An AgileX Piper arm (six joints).
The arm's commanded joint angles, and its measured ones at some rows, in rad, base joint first. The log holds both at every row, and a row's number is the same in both.
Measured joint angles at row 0: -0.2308, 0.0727, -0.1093, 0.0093, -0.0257, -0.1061
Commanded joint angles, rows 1 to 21: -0.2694, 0.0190, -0.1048, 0.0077, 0.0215, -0.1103; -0.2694, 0.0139, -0.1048, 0.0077, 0.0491, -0.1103; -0.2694, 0.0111, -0.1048, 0.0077, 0.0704, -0.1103; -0.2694, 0.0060, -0.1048, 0.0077, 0.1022, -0.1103; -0.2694, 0.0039, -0.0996, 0.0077, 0.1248, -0.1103; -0.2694, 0.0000, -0.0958, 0.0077, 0.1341, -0.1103; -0.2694, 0.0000, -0.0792, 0.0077, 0.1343, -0.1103; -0.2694, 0.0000, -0.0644, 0.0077, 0.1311, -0.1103; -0.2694, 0.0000, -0.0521, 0.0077, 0.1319, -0.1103; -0.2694, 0.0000, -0.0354, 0.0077, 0.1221, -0.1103; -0.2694, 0.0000, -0.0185, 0.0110, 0.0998, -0.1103; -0.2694, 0.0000, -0.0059, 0.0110, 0.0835, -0.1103; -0.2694, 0.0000, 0.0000, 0.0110, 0.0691, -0.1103; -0.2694, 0.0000, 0.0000, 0.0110, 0.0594, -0.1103; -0.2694, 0.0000, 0.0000, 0.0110, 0.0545, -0.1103; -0.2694, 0.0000, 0.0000, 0.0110, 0.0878, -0.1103; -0.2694, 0.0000, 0.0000, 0.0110, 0.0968, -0.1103; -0.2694, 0.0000, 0.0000, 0.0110, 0.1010, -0.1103; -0.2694, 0.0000, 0.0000, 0.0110, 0.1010, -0.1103; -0.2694, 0.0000, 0.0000, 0.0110, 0.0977, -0.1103; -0.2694, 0.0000, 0.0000, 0.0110, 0.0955, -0.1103
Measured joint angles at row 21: -0.2611, 0.0038, -0.0026, 0.0093, 0.0980, -0.1061
